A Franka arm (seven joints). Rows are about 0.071 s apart.
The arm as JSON. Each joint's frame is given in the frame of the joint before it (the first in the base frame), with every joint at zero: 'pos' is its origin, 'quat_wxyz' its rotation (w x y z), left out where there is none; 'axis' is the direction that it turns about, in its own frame. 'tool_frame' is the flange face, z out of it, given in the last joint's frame.
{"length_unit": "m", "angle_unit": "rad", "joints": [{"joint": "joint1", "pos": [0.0, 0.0, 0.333], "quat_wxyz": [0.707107, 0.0, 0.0, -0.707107], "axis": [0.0, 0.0, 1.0]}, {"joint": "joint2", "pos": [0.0, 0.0, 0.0], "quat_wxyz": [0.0, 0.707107, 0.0, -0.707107], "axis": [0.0, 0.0, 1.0]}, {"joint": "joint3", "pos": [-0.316, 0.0, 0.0], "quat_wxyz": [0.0, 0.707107, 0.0, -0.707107], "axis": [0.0, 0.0, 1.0]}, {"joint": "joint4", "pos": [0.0, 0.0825, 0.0], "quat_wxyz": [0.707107, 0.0, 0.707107, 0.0], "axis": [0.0, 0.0, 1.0]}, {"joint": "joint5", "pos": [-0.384, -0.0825, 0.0], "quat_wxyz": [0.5, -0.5, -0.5, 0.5], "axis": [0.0, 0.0, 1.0]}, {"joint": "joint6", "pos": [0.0, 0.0, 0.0], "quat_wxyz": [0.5, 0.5, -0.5, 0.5], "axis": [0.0, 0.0, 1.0]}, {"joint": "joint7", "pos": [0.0, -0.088, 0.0], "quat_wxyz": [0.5, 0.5, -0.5, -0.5], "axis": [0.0, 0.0, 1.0]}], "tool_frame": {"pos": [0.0, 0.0, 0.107]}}
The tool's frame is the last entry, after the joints.
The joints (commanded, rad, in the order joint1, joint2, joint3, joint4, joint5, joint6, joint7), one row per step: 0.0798 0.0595 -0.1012 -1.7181 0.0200 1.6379 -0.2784; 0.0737 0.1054 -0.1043 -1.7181 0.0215 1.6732 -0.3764; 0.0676 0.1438 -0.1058 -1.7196 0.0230 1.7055 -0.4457; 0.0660 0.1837 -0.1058 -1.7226 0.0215 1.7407 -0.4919; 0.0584 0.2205 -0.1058 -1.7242 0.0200 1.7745 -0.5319; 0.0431 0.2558 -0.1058 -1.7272 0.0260 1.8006 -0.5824; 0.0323 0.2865 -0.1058 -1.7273 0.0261 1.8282 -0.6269; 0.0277 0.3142 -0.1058 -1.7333 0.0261 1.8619 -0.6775; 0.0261 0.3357 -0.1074 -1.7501 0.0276 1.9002 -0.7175; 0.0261 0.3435 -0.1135 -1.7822 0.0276 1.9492 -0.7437; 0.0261 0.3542 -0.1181 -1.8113 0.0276 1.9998 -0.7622
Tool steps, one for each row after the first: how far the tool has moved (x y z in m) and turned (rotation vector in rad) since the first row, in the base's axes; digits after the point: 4 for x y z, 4 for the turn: 0.0124 -0.0046 -0.0236 0.0107 0.0089 0.0870; 0.0221 -0.0086 -0.0443 0.0186 0.0153 0.1472; 0.0313 -0.0095 -0.0668 0.0206 0.0228 0.1914; 0.0393 -0.0141 -0.0872 0.0220 0.0273 0.2238; 0.0448 -0.0229 -0.1082 0.0340 0.0379 0.2560; 0.0502 -0.0297 -0.1252 0.0386 0.0407 0.2891; 0.0544 -0.0328 -0.1427 0.0437 0.0405 0.3344; 0.0560 -0.0349 -0.1609 0.0484 0.0401 0.3699; 0.0539 -0.0388 -0.1764 0.0468 0.0314 0.3896; 0.0523 -0.0419 -0.1921 0.0432 0.0214 0.4034
